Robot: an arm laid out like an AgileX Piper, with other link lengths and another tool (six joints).
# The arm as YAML. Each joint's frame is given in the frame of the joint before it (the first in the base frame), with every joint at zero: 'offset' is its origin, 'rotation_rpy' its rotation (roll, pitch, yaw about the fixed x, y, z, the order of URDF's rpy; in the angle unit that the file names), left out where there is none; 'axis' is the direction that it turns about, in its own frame. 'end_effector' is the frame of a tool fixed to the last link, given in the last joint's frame.
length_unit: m
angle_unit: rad
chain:
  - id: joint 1
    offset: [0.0, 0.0, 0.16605]
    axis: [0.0, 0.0, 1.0]
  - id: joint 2
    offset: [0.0, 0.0, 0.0]
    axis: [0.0, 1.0, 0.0]
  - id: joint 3
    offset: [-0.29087, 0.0, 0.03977]
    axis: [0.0, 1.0, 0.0]
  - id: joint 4
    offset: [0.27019, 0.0, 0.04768]
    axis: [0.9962, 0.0, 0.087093]
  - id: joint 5
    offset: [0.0, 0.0, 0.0]
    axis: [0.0, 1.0, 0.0]
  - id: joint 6
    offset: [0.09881, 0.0, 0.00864]
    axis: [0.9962, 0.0, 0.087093]
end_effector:
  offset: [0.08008, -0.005, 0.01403]
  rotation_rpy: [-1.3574, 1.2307, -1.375]
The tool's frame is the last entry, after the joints.
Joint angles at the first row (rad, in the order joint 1, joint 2, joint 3, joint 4, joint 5, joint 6):
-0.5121, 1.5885, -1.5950, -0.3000, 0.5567, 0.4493
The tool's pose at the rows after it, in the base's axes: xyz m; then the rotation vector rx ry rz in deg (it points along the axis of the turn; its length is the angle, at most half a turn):
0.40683 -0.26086 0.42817 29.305 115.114 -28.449
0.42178 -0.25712 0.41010 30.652 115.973 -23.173
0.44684 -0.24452 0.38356 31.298 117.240 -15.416
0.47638 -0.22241 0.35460 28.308 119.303 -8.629
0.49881 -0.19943 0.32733 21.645 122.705 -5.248
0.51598 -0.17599 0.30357 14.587 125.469 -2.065
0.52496 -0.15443 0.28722 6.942 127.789 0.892
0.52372 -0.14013 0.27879 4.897 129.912 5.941
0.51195 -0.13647 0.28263 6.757 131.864 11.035
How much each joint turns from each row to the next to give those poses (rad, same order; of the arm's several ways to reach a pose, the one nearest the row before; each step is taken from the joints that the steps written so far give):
0.0000, 0.0148, 0.0000, 0.0662, -0.0139, -0.0051
0.0043, 0.0381, 0.0000, 0.0924, -0.0161, -0.0230
0.0212, 0.0580, 0.0000, 0.1414, -0.0258, -0.0523
0.0391, 0.0660, 0.0000, 0.1583, -0.0294, -0.1172
0.0375, 0.0574, 0.0000, 0.1286, -0.0051, -0.1677
0.0326, 0.0489, 0.0000, 0.1282, 0.0077, -0.1749
0.0210, 0.0302, 0.0000, 0.1158, 0.0365, -0.1749
0.0025, 0.0079, 0.0000, 0.0732, 0.0689, -0.0580
-0.0204, -0.0216, 0.0000, 0.0277, 0.0910, 0.0260

